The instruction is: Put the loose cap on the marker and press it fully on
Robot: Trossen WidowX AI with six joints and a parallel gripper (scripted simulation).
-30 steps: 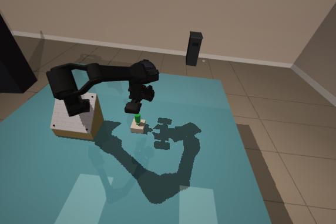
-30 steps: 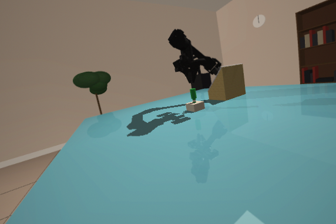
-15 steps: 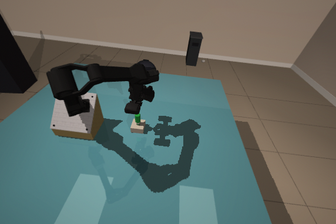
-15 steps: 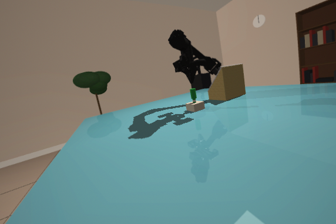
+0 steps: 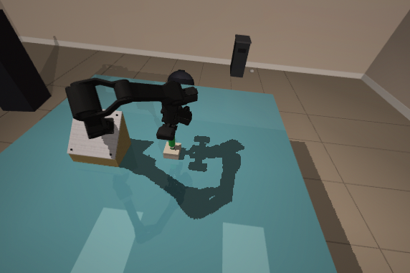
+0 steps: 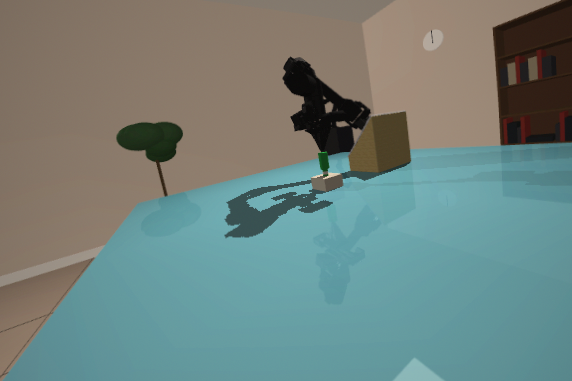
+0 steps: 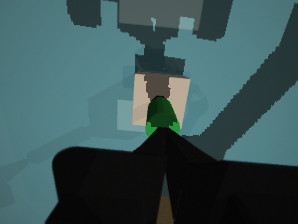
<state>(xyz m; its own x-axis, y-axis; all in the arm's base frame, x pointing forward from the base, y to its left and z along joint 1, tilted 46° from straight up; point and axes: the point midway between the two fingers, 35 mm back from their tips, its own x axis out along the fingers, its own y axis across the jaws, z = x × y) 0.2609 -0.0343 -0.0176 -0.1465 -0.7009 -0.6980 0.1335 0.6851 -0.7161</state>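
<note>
Now: the green marker cap 30 mm below my gripper tip.
</note>
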